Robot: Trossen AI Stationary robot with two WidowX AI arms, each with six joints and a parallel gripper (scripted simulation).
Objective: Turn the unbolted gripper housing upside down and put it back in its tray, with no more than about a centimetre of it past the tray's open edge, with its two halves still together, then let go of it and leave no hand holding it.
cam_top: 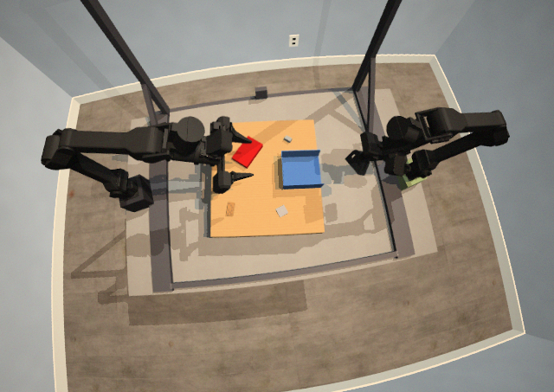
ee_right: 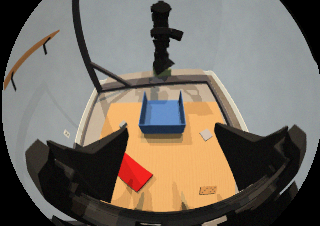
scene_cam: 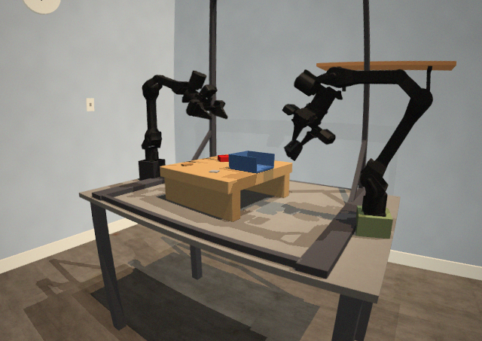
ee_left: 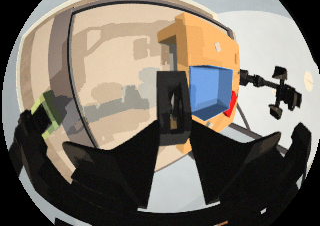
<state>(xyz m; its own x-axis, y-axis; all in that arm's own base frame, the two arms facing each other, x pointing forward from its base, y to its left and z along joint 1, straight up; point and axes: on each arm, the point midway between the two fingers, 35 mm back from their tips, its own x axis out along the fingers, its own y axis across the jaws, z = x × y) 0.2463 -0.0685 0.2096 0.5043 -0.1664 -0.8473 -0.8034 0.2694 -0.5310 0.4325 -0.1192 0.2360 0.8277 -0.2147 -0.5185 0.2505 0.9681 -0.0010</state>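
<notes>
Right now the dark gripper housing is 50 mm below my left hand and 20 mm to the right of it. Also, from my left hand: orange wooden bench (320 mm to the right, 190 mm below, 10 mm behind); blue tray (230 mm to the right, 120 mm below, 10 mm behind).
</notes>
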